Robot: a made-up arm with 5 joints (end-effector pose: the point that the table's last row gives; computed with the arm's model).
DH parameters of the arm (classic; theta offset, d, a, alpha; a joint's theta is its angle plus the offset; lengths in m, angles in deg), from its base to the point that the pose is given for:
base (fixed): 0 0.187 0 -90
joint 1: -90 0.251 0.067 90
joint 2: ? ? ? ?
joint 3: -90 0.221 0.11 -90
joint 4: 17.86 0 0.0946 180
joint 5: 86.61 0 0.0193 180
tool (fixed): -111.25 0.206 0 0
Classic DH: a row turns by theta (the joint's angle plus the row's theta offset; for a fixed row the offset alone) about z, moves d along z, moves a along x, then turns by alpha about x.
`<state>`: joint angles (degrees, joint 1 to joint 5).
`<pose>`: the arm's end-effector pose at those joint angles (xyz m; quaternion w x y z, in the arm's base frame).
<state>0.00 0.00 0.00 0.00 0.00</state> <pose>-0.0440 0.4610 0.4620 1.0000 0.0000 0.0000 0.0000</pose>
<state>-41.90 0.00 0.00 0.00 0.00</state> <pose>-0.2164 0.4610 0.3623 0.9339 0.0000 -0.3576 0.0000</pose>
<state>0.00 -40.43 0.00 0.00 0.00</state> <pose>-0.0440 0.2759 0.5485 0.9384 0.3455 0.0000 0.0000</pose>
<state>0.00 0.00 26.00 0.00 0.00</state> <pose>0.0672 0.4610 0.5319 0.9744 0.0000 0.2250 0.0000</pose>
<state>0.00 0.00 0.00 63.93 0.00</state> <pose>0.0203 0.3800 0.4620 0.8484 0.0000 0.0000 0.5294</pose>
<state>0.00 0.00 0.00 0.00 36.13</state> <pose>-0.0321 0.4616 0.4620 0.9507 0.0000 0.0000 -0.3101</pose>
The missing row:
joint 2: 0 -0.163 0.002 -90
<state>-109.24 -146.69 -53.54 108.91 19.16</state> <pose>-0.0672 0.0986 0.1158 0.2854 -0.4003 0.7985 -0.3474</pose>
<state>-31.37 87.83 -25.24 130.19 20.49</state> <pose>0.0741 0.4263 0.1329 0.3955 -0.6780 0.3697 0.4972</pose>
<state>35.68 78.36 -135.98 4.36 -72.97</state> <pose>0.0427 -0.0028 -0.0547 0.0058 0.4077 0.4360 -0.8023</pose>
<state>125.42 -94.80 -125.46 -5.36 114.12</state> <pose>0.1745 0.5003 -0.0617 0.1769 0.2149 0.3688 0.8869</pose>
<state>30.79 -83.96 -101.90 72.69 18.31</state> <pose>0.0817 0.4294 0.3479 0.8179 0.0412 -0.5071 -0.2686</pose>
